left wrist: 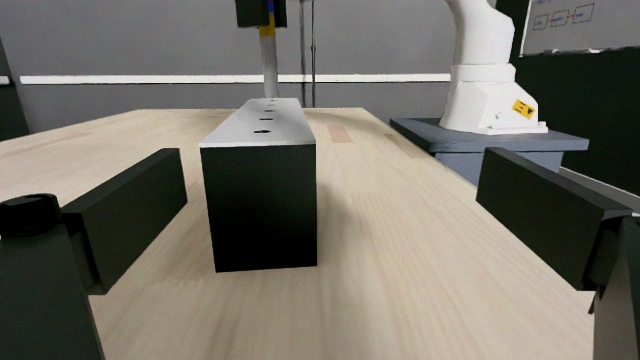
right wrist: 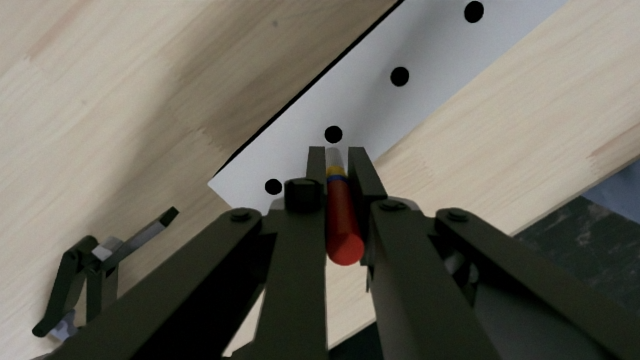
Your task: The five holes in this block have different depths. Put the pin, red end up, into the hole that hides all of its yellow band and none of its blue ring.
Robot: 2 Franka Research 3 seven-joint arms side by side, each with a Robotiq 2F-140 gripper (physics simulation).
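Note:
The long block has dark sides and a light top with a row of round holes. The pin is upright, red end up, with its blue ring and yellow band between the fingertips and its pale lower part below them. My right gripper is shut on it. The lower end is over the block, beside the second hole from the end near my left gripper; its exact height and alignment are unclear. My left gripper is open and empty, low before the block's near end.
The block stands on the wooden table. A white arm base stands on a blue-grey stand beyond the table's right edge in the left wrist view. Part of the left gripper's fingers shows at the lower left of the right wrist view.

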